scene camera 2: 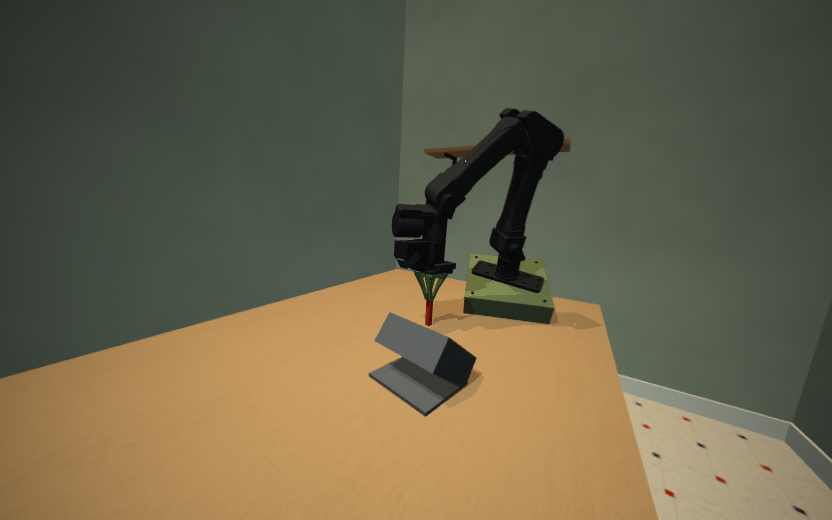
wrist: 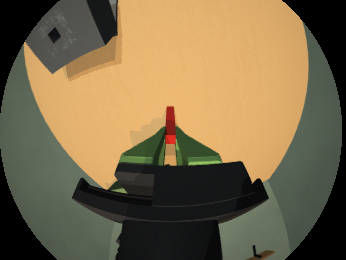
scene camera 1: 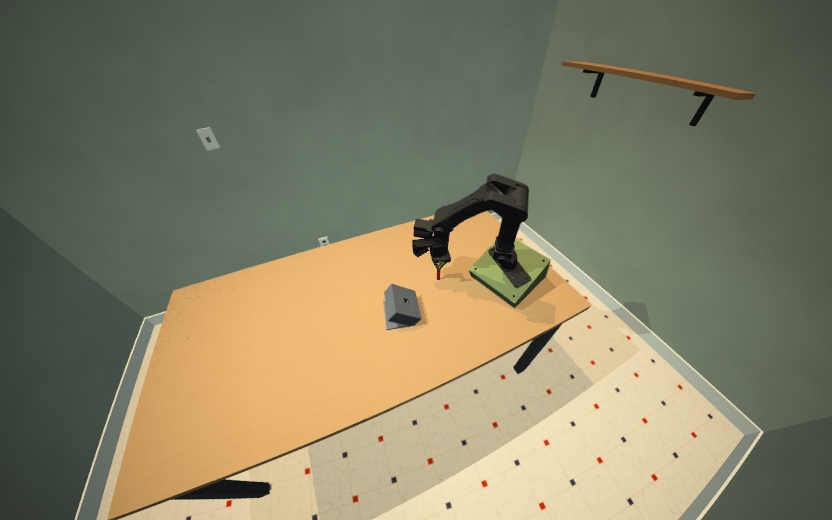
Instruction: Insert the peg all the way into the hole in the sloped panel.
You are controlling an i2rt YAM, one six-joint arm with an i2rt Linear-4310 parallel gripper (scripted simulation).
Note:
In view: the gripper (scene camera 2: 429,300).
The gripper shows as well in the wrist view (wrist: 170,131).

